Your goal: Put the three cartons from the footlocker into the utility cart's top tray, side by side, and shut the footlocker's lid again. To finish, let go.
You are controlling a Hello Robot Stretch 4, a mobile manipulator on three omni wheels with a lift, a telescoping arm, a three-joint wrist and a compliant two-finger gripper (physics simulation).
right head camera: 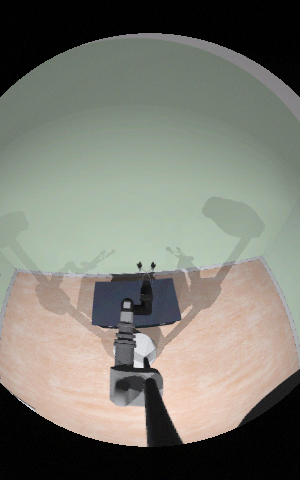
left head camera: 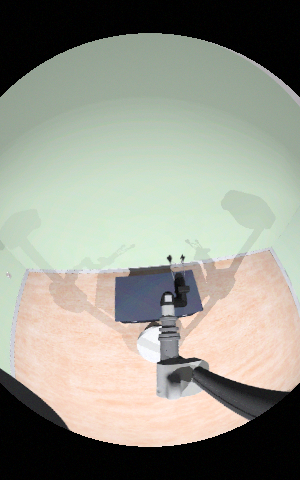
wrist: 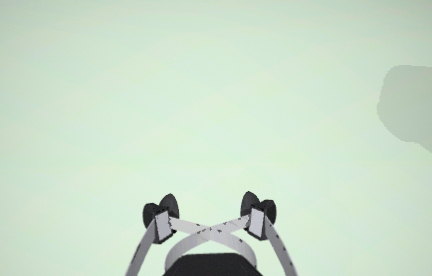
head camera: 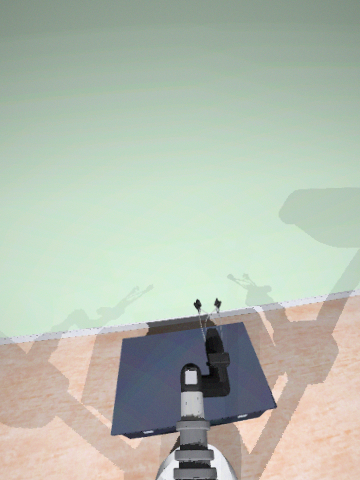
Scene:
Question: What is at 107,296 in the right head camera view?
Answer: A dark blue footlocker.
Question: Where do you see a dark blue footlocker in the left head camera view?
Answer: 137,298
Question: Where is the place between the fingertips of the gripper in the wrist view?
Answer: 209,208

